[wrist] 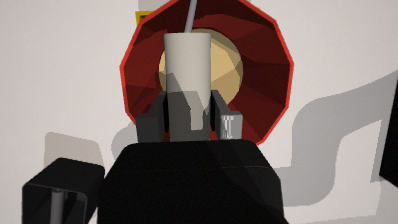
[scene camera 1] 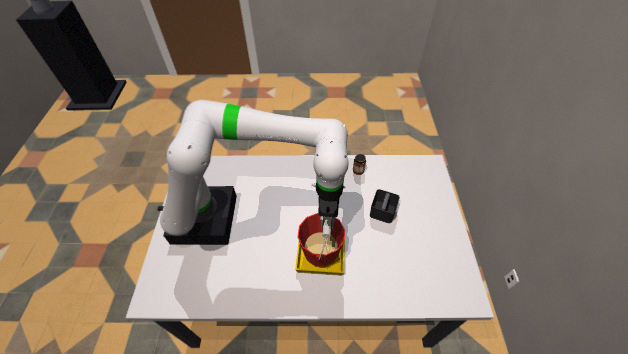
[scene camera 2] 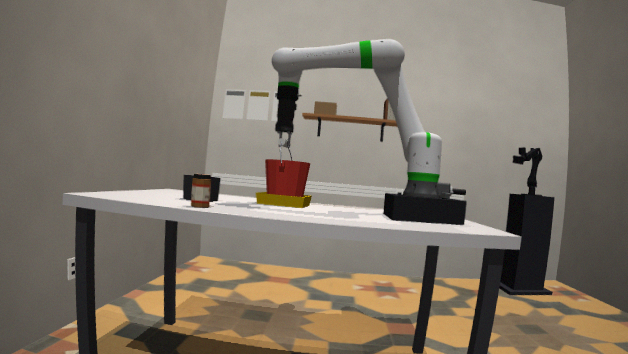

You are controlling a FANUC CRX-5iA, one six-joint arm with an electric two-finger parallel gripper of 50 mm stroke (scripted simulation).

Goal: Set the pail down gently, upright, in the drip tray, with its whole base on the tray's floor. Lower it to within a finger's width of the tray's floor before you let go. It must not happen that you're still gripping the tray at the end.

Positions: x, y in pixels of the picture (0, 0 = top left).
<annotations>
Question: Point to a yellow drip tray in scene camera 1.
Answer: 302, 265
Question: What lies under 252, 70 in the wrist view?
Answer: A red pail.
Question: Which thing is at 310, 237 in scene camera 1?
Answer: A red pail.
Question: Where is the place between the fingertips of my gripper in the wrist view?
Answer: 189, 103
</annotations>
